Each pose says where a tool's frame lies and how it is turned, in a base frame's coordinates. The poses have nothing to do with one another.
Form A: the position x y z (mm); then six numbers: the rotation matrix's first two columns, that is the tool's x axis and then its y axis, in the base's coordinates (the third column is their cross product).
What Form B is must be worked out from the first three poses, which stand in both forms.
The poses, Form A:
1: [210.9 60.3 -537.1 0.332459 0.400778 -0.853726 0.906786 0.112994 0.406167]
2: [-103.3 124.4 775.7 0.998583 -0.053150 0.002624 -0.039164 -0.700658 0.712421]
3: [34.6 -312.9 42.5 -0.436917 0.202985 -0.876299 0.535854 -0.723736 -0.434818]
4: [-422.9 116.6 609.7 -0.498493 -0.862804 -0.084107 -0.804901 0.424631 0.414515]
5: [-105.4 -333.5 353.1 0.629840 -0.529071 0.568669 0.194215 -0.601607 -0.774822]
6: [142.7 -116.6 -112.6 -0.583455 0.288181 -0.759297 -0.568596 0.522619 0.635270]
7: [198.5 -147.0 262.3 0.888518 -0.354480 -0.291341 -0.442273 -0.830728 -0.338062]
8: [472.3 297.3 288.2 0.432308 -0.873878 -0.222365 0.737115 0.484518 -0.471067]
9: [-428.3 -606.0 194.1 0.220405 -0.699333 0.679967 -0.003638 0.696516 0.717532]
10: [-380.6 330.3 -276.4 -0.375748 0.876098 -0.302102 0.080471 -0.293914 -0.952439]
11: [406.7 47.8 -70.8 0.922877 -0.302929 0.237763 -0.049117 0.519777 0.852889]
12: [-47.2 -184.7 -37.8 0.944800 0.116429 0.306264 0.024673 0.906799 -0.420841]
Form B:
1: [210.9 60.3 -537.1 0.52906 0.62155 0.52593 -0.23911]
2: [-103.3 124.4 775.7 0.38606 0.92209 -0.02503 -0.00906]
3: [34.6 -312.9 42.5 0.10815 0.51947 0.35558 -0.76943]
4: [-422.9 116.6 609.7 0.07069 0.49574 -0.84102 -0.20476]
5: [-105.4 -333.5 353.1 0.43361 -0.79177 0.10573 -0.41701]
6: [142.7 -116.6 -112.6 0.44668 -0.09353 0.74952 0.47952]
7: [198.5 -147.0 262.3 0.20180 -0.95054 0.20955 0.10876]
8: [472.3 297.3 288.2 0.83223 -0.15344 0.22282 -0.48394]
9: [-428.3 -606.0 194.1 0.71901 0.30533 -0.57557 -0.24189]
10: [-380.6 330.3 -276.4 0.30425 -0.46857 -0.51037 0.65376]
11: [406.7 47.8 -70.8 0.85256 0.48433 -0.18172 -0.07443]
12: [-47.2 -184.7 -37.8 0.96248 -0.21455 -0.16441 0.02383]
